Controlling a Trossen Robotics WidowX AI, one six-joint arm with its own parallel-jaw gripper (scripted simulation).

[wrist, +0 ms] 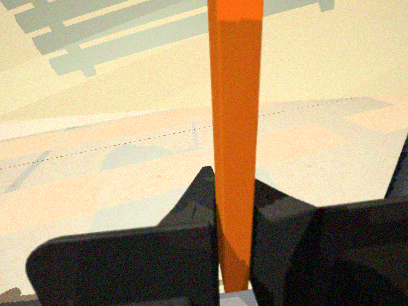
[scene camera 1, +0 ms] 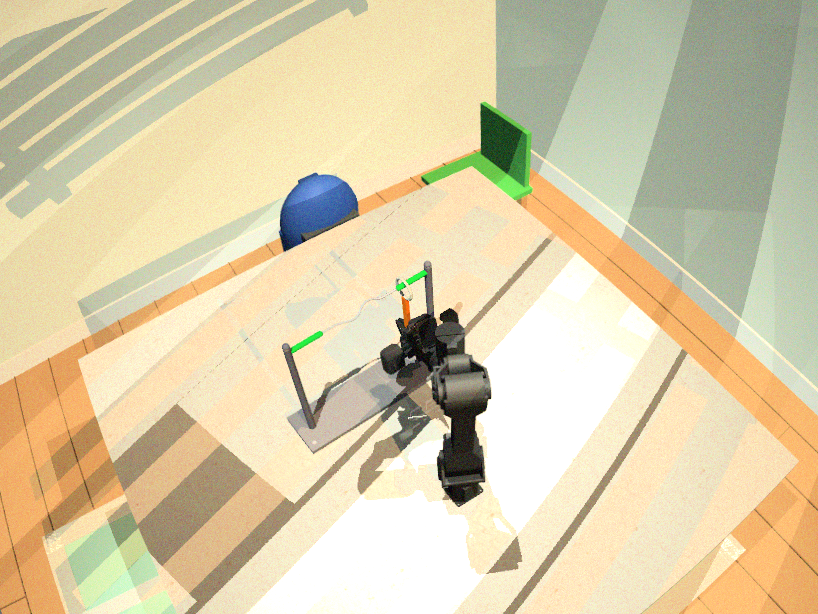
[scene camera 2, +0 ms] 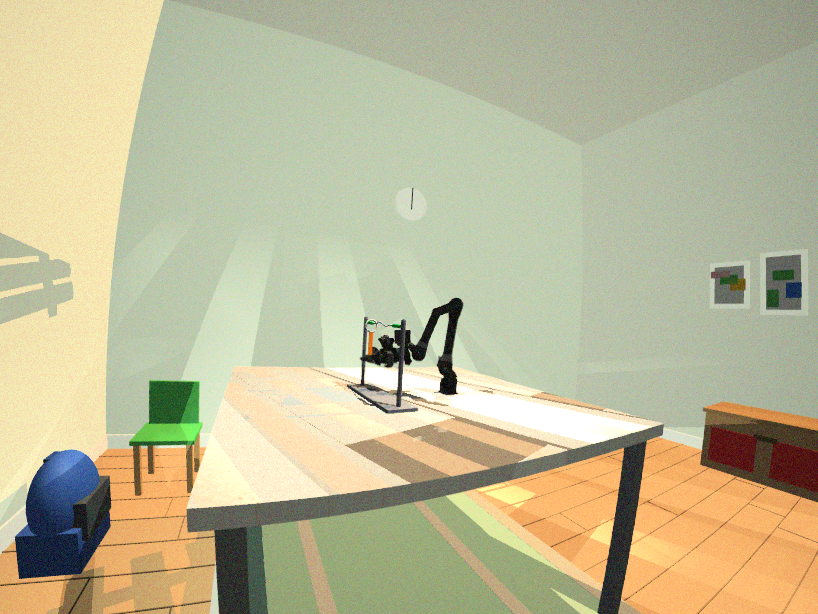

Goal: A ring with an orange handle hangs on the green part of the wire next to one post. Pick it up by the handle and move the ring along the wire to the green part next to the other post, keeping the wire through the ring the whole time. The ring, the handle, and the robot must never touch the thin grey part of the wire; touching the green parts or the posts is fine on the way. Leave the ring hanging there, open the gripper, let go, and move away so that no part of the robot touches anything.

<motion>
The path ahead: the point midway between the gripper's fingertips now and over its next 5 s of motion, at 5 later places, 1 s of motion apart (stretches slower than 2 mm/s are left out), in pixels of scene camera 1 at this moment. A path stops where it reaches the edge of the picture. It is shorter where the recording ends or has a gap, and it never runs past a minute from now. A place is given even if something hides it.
My gripper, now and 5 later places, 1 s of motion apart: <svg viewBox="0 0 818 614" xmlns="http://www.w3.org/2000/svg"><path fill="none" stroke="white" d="M397 320L392 317L378 324L364 338L390 343L377 359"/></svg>
</motion>
